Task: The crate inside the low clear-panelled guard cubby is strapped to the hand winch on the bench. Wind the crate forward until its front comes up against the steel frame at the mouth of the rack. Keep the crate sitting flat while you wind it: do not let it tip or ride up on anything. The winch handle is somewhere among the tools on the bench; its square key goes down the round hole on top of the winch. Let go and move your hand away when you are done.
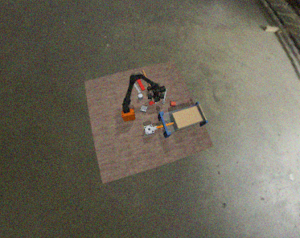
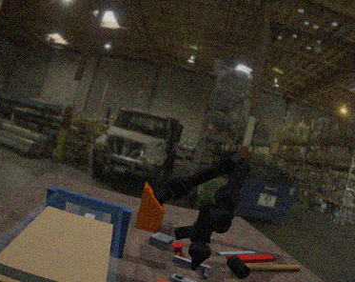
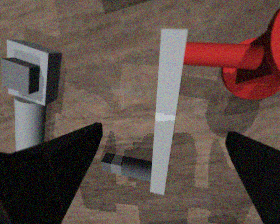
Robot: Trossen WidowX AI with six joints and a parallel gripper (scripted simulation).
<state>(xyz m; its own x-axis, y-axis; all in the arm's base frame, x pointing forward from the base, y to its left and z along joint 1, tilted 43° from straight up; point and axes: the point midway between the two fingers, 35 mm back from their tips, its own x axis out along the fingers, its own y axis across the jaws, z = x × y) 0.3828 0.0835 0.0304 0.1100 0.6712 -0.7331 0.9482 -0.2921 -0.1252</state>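
The winch handle is 1 cm behind my gripper tip and 1 cm to the right of it. Also, from my gripper tip: grey block (17 cm behind, 7 cm to the right); then red knob (5 cm behind, 4 cm to the right, 1 cm above); then thin grey bar (16 cm behind, 26 cm to the left, 2 cm below).
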